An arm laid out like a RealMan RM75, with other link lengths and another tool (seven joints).
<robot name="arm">
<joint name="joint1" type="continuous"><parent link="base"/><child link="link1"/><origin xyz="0 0 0.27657" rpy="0 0 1.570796"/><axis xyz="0 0 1"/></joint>
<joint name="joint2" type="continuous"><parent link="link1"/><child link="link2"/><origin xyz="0 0 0" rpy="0 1.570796 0"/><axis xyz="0 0 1"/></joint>
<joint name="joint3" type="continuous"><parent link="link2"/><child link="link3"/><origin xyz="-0.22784 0 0" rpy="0 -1.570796 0"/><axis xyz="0 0 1"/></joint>
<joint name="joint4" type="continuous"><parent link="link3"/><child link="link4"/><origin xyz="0 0 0" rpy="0 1.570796 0"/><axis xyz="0 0 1"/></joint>
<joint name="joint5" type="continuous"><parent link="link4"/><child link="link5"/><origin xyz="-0.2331 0 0" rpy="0 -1.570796 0"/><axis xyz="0 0 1"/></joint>
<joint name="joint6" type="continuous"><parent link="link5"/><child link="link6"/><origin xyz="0 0 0" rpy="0 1.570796 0"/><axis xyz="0 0 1"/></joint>
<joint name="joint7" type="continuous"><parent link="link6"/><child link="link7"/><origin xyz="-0.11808 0 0" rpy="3.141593 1.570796 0"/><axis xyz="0 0 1"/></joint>
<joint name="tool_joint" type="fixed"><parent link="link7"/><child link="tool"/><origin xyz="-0.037 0.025 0.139" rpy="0 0.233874 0.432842"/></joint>
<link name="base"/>
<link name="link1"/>
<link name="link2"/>
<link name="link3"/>
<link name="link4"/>
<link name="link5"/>
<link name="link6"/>
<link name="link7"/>
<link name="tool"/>
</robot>
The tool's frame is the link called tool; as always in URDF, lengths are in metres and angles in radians. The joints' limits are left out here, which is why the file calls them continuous.
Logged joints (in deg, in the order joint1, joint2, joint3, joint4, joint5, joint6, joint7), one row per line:
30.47, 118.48, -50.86, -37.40, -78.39, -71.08, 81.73
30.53, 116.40, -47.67, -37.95, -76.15, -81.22, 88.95
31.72, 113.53, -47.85, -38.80, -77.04, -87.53, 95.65
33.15, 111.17, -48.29, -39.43, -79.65, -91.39, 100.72
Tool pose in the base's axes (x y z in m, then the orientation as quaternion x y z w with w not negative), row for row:
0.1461, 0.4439, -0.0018, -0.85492, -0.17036, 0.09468, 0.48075
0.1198, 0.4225, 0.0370, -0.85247, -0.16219, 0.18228, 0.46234
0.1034, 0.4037, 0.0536, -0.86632, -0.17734, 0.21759, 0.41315
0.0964, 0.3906, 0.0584, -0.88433, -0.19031, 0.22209, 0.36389
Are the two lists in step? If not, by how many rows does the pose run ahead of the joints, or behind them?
They are in step.
